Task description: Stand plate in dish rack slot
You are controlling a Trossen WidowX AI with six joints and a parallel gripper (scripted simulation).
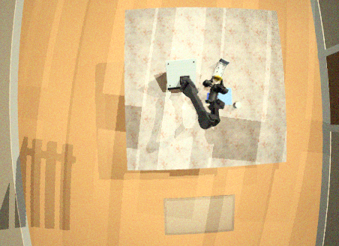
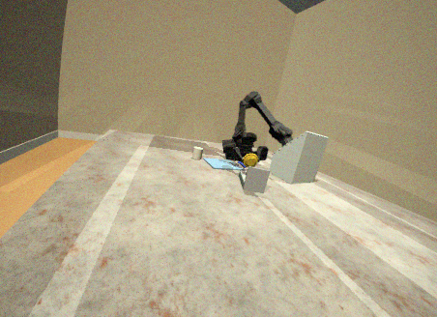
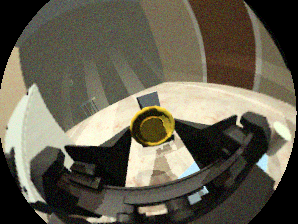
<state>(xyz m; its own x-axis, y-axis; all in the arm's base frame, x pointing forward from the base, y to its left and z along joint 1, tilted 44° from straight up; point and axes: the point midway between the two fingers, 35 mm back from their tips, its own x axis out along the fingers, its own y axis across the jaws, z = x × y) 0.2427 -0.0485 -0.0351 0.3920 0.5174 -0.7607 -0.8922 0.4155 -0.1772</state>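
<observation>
The grey dish rack lies 4 cm ahead of my gripper tip, 6 cm to the left of it and 4 cm below it. From my gripper tip the other things lie so: blue utensil: 8 cm behind, 15 cm to the right, 6 cm below; light blue mat: 4 cm ahead, 14 cm to the right, 6 cm below; yellow plate: 1 cm to the right.
</observation>
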